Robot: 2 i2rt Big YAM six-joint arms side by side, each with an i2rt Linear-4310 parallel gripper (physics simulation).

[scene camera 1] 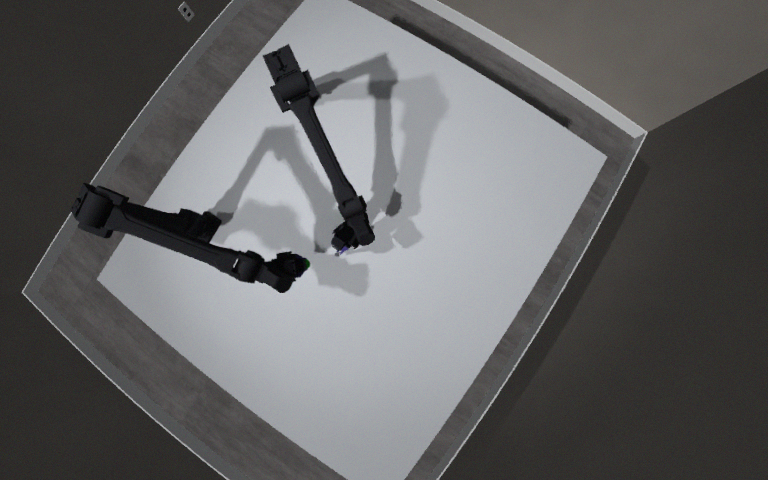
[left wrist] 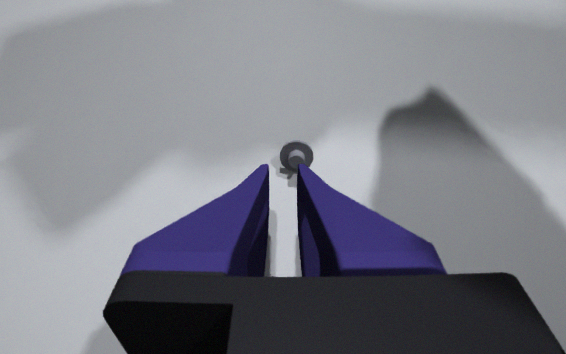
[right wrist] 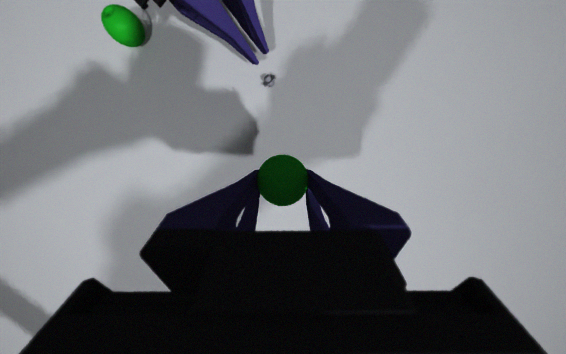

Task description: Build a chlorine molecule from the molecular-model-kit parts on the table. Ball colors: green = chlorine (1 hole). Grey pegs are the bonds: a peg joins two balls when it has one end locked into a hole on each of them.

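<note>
One green ball (scene camera 1: 306, 263) (right wrist: 283, 180) is held between the fingertips of my right gripper (scene camera 1: 304, 263) (right wrist: 282, 176); its hole does not show. A second green ball (right wrist: 123, 25) is at the top left of the right wrist view, beside my left gripper (scene camera 1: 341, 251) (left wrist: 283, 166) (right wrist: 262, 57), with a hole on its upper left side. The left fingers are nearly together, with a narrow empty gap. A grey peg (left wrist: 296, 159) (right wrist: 268, 80) with a collar, seen almost end-on, is just beyond the left fingertips; the right-hand fingertip in the left wrist view partly overlaps it.
The white table top (scene camera 1: 453, 283) has a raised grey rim (scene camera 1: 543, 283) around it. Both arms reach in from the upper left part of the scene view, with the two grippers near each other. Arm shadows cross the surface around the peg.
</note>
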